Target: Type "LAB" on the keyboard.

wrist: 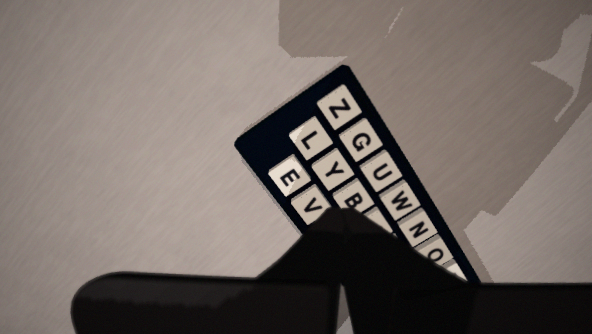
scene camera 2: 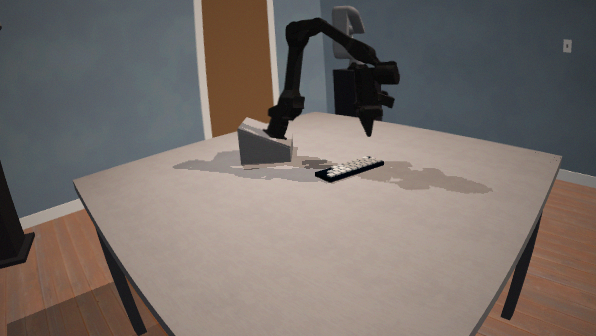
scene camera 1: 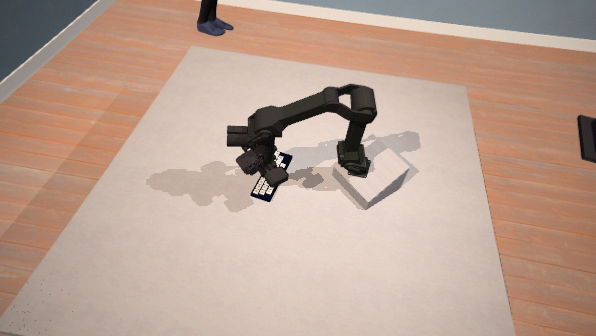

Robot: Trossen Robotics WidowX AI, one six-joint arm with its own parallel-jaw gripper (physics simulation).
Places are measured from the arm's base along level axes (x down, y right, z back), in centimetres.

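Pixels of known places: gripper, fingertip midpoint: (wrist: 339, 221) (scene camera 2: 369, 136) (scene camera 1: 263, 176); arm's base at its link origin: (scene camera 2: 274, 134) (scene camera 1: 359, 167).
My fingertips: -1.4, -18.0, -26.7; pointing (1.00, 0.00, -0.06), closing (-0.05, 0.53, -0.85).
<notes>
For each thing: its top centre in the pictures, then the offset to it from my fingertips, as dx, dy, dz. Level surfaces: height alone.
- keyboard at its top centre: (wrist: 395, 261) (scene camera 2: 351, 164) (scene camera 1: 272, 172) +7.1, +7.4, -0.5
- L key at its top centre: (wrist: 311, 139) +7.1, -1.1, +0.0
- B key at its top centre: (wrist: 353, 200) +7.1, +2.9, -0.2
- V key at its top centre: (wrist: 311, 206) +7.1, +2.0, +1.8
- table at its surface level: dx +8.9
The keyboard (scene camera 1: 264, 187) (scene camera 2: 350, 168) (wrist: 336, 151) has a dark navy base and pale keys, and lies flat on the table. In the wrist view its Z end points up; the L key (wrist: 310, 139) is near that end. The B key (wrist: 353, 201) shows right at the fingertips, its lower edge partly covered. The A key is hidden behind the fingers. My gripper (scene camera 2: 369, 135) (wrist: 339, 221) is shut with nothing between its fingers, pointing down and raised above the keyboard. In the wrist view its tips overlap the area between the V key (wrist: 312, 205) and the B key.
The arm's grey wedge-shaped base (scene camera 1: 372, 182) (scene camera 2: 265, 149) stands on the table (scene camera 1: 300, 270) (scene camera 2: 310, 240), beside the keyboard. Shadows of the arm fall across the table around the keyboard. A person's feet (scene camera 1: 212, 26) show on the floor past the table's far edge.
</notes>
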